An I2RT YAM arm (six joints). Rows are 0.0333 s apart.
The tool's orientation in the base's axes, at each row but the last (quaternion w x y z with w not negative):
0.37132, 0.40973, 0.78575, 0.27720
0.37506, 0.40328, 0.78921, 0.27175
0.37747, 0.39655, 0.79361, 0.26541
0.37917, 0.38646, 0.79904, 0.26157
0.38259, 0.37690, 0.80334, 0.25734
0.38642, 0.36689, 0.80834, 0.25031
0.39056, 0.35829, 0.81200, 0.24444
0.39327, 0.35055, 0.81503, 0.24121
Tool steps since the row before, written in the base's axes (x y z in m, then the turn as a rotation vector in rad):
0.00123, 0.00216, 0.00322, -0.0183, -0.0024, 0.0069
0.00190, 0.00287, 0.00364, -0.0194, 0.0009, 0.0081
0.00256, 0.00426, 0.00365, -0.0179, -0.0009, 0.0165
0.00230, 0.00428, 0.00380, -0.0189, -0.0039, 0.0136
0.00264, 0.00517, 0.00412, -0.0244, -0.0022, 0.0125
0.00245, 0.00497, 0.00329, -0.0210, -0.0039, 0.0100
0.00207, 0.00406, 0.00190, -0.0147, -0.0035, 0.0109
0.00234, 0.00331, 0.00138, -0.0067, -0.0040, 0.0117
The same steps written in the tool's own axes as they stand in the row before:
0.00021, 0.00402, -0.00056, 0.0026, -0.0041, -0.0191
0.00031, 0.00500, -0.00017, 0.0054, -0.0020, -0.0202
0.00109, 0.00605, 0.00050, 0.0000, 0.0037, -0.0241
0.00101, 0.00608, 0.00021, -0.0009, -0.0005, -0.0236
0.00130, 0.00699, 0.00041, 0.0033, -0.0025, -0.0272
0.00140, 0.00625, 0.00069, 0.0016, -0.0039, -0.0232
0.00136, 0.00463, 0.00106, -0.0013, -0.0006, -0.0186
0.00083, 0.00393, 0.00149, -0.0056, 0.0027, -0.0126

